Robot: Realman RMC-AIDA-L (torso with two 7-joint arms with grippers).
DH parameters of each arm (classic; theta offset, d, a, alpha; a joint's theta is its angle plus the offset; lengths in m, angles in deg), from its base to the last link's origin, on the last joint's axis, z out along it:
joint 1: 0 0.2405 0 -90
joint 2: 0 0 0 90
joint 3: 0 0.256 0 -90
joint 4: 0 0 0 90
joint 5: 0 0.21 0 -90
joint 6: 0 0 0 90
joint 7: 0 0.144 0 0
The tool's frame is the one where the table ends.
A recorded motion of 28 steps. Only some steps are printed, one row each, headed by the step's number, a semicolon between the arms.
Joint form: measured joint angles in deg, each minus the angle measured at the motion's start. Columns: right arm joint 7, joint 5, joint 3, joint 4, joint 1, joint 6, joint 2; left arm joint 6, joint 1, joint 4, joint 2, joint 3, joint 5, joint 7.
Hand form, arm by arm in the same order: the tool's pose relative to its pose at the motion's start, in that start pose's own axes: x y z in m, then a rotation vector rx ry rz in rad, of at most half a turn. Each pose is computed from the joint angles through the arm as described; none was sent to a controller.
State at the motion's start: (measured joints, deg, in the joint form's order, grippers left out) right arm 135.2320 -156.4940 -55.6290 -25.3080 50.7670 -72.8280 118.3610; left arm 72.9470 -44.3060 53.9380 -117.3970 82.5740 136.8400 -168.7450
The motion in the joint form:
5: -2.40 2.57 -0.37 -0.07 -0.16 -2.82 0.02; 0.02 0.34 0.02 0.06 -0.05 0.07 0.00
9: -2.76 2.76 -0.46 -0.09 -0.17 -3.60 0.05; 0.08 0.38 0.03 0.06 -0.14 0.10 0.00
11: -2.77 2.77 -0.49 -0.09 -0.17 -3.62 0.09; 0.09 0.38 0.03 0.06 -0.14 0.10 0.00
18: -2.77 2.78 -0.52 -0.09 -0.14 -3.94 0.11; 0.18 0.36 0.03 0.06 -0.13 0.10 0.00
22: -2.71 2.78 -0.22 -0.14 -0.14 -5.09 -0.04; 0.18 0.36 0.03 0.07 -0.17 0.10 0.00
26: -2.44 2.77 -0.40 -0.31 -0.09 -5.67 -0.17; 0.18 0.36 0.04 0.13 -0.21 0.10 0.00
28: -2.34 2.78 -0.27 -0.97 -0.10 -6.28 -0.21; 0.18 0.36 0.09 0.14 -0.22 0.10 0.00
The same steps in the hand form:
5: 0.0018 0.0091 0.0003 -0.0631 0.0076 -0.0317; -0.0018 -0.0021 0.0001 0.0020 -0.0015 -0.0057
9: 0.0029 0.0110 0.0003 -0.0749 0.0154 -0.0385; -0.0020 -0.0025 0.0000 0.0019 -0.0018 -0.0072
11: 0.0029 0.0114 0.0006 -0.0757 0.0161 -0.0392; -0.0020 -0.0025 0.0000 0.0018 -0.0020 -0.0072
18: 0.0033 0.0122 0.0006 -0.0799 0.0201 -0.0402; -0.0021 -0.0023 -0.0001 0.0016 -0.0035 -0.0068
22: 0.0049 0.0131 -0.0009 -0.0936 0.0291 -0.0358; -0.0020 -0.0025 -0.0002 0.0015 -0.0030 -0.0073
26: 0.0052 0.0131 -0.0023 -0.0954 0.0357 -0.0345; -0.0018 -0.0029 -0.0006 0.0023 -0.0021 -0.0078
28: 0.0039 0.0132 -0.0047 -0.0969 0.0333 -0.0359; -0.0016 -0.0029 -0.0008 0.0024 -0.0013 -0.0074

